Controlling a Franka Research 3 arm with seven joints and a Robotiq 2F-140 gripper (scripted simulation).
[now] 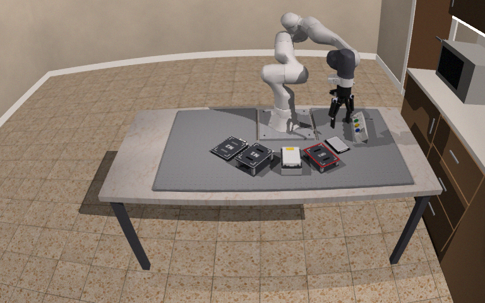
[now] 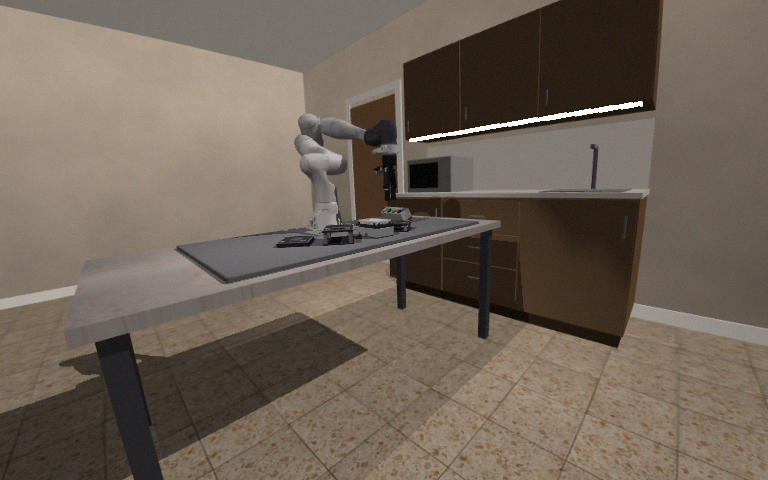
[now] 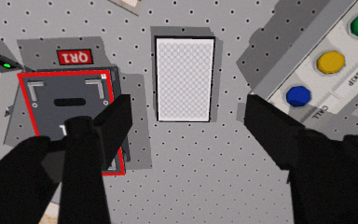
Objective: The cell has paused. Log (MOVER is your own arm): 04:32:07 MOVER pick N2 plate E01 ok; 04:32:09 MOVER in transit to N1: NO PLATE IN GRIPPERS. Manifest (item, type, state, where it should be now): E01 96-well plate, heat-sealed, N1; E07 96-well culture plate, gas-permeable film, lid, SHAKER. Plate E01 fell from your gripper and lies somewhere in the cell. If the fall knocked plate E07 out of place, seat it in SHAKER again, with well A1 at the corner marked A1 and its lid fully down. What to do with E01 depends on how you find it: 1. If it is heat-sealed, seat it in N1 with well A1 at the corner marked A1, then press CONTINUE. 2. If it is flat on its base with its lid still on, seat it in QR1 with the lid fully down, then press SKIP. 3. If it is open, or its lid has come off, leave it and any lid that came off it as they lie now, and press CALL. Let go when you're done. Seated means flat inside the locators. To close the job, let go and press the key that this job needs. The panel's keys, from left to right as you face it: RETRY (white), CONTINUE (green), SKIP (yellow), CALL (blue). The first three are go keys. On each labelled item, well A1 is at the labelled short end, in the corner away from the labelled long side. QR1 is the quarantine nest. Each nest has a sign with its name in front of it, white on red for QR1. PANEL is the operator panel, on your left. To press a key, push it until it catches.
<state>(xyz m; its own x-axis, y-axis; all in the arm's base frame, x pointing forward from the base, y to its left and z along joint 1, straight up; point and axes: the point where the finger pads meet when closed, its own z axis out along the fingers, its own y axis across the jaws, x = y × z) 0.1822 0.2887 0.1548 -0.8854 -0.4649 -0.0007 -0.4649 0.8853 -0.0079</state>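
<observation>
Right now my hand is 15 cm above the plate E01. The rest, counted from my hand: yellow key (13 cm to the left, 11 cm behind, 9 cm below); blue CALL key (13 cm to the left, 9 cm below, 6 cm behind); green continue key (16 cm behind, 14 cm to the left, 9 cm below).
</observation>
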